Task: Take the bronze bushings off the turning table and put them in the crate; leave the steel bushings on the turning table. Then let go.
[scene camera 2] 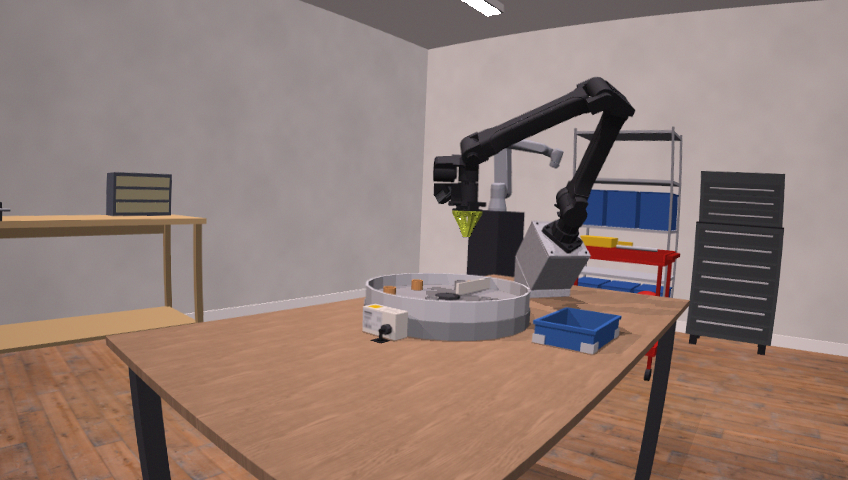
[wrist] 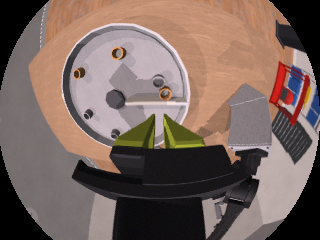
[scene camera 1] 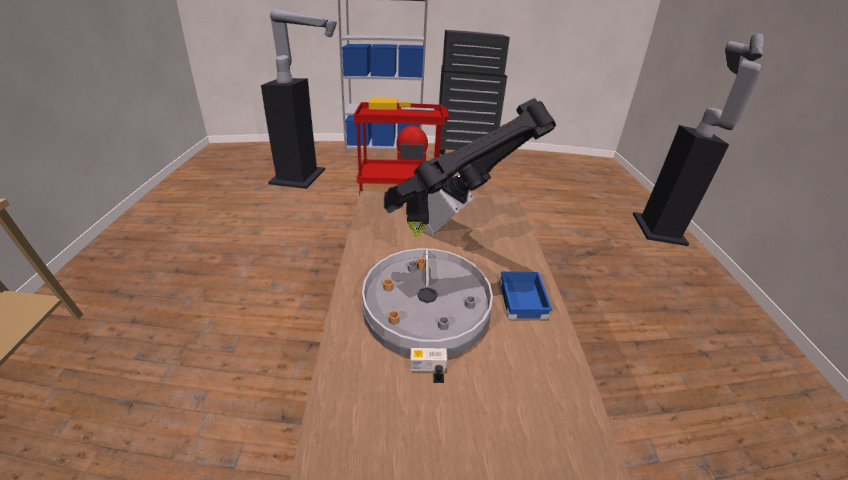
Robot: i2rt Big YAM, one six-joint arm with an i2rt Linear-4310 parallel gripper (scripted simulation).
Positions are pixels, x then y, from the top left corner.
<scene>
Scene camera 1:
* blue crate: 526, 290
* grey turning table: 419, 306
</scene>
